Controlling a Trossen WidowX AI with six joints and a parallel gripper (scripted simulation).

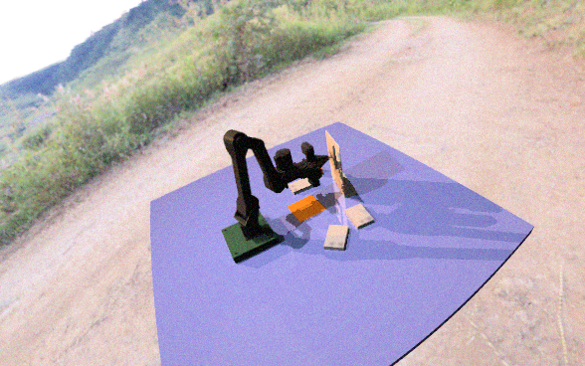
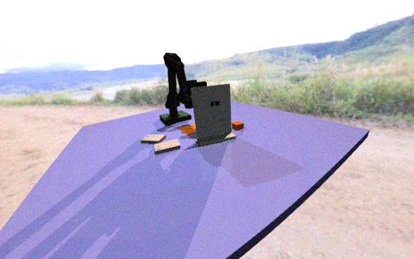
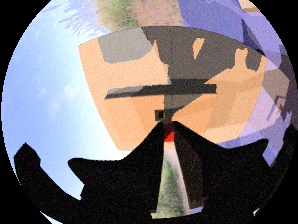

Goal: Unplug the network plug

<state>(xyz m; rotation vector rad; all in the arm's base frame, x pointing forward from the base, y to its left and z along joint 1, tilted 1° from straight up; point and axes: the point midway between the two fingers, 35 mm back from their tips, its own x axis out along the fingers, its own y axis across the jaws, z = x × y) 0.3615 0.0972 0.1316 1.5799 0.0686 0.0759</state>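
Right now the orange marked square is 15 cm behind my gripper tip, 5 cm to the right of it and 16 cm below it. From my gripper tip the other things lie so: plug: right at my gripper tip; then orange block: 1 cm behind, 15 cm to the left, 14 cm below; then tan panel: 3 cm ahead, 5 cm below.
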